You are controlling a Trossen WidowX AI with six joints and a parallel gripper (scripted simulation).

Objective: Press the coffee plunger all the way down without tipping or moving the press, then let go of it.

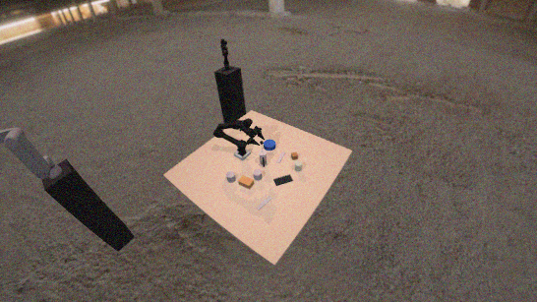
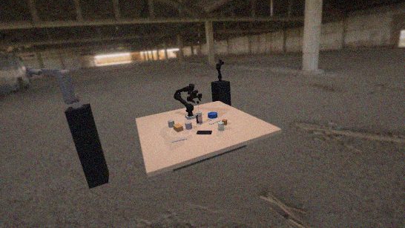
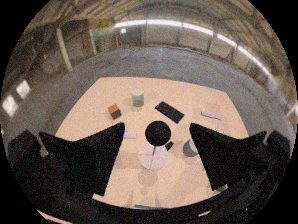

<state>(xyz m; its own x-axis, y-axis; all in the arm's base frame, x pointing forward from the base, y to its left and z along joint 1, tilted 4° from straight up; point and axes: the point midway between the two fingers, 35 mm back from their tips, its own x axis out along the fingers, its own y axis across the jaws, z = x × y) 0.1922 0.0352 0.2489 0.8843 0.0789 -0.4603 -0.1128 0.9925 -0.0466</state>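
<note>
Right now my gripper tip is 130 mm above the coffee press and 10 mm to the left of it. Also, from my gripper tip: orange block: 270 mm to the right, 230 mm below, 20 mm ahead; black flat slab: 250 mm below, 250 mm ahead, 70 mm to the right; blue disc: 240 mm below, 210 mm to the left, 90 mm behind.
</note>
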